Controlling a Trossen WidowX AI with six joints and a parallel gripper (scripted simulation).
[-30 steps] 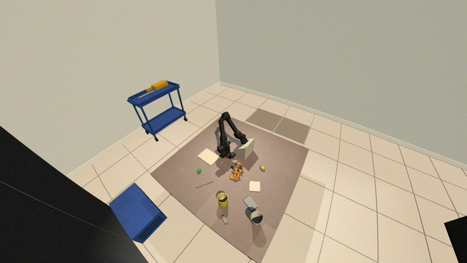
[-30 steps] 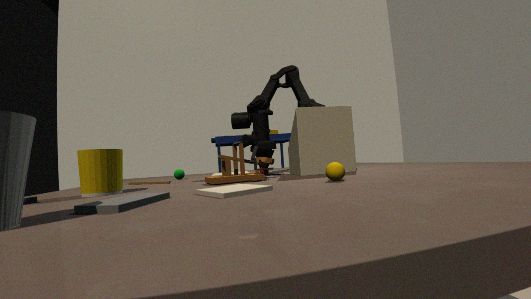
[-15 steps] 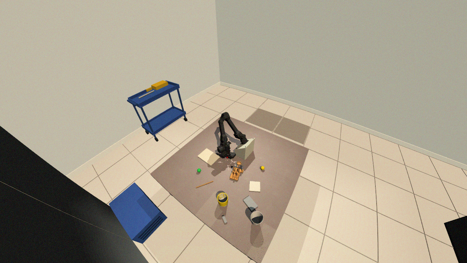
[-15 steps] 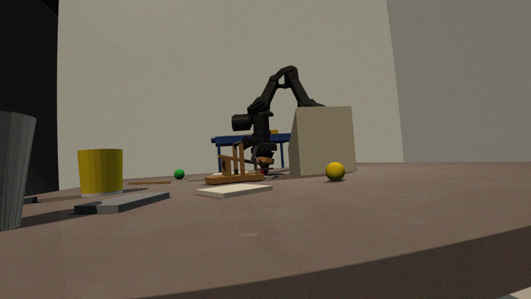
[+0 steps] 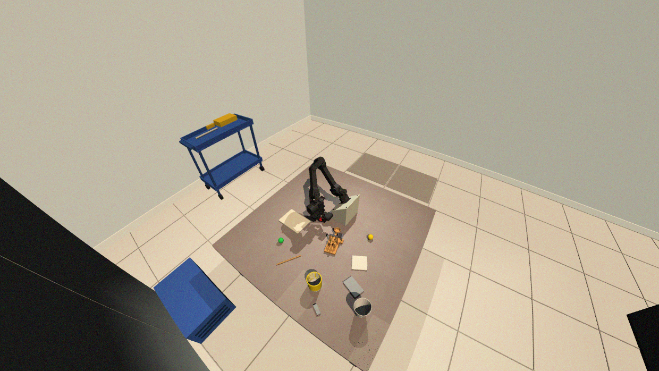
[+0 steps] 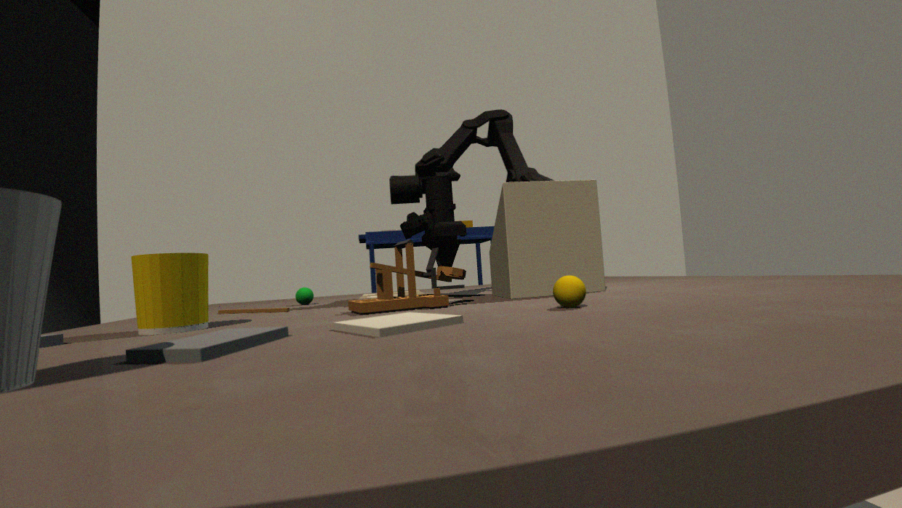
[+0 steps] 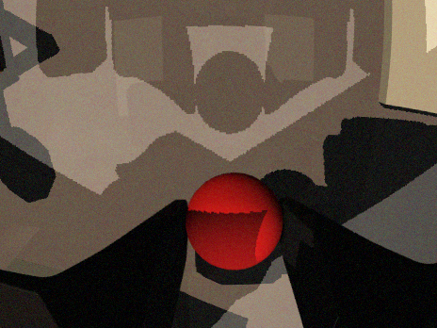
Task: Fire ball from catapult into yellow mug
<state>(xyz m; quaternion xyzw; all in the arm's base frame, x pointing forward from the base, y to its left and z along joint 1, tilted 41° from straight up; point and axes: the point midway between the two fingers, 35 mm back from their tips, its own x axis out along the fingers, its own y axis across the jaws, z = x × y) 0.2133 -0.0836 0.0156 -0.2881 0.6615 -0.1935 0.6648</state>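
My gripper tip is now 200 mm to the right of the wooden catapult, 50 mm short of it and 10 mm below it. The rest, counted from my gripper tip: thin wooden stick: 380 mm ahead, 50 mm to the left, 40 mm below; red ball: 10 mm above; green ball: 320 mm ahead, 100 mm to the right, 30 mm below.
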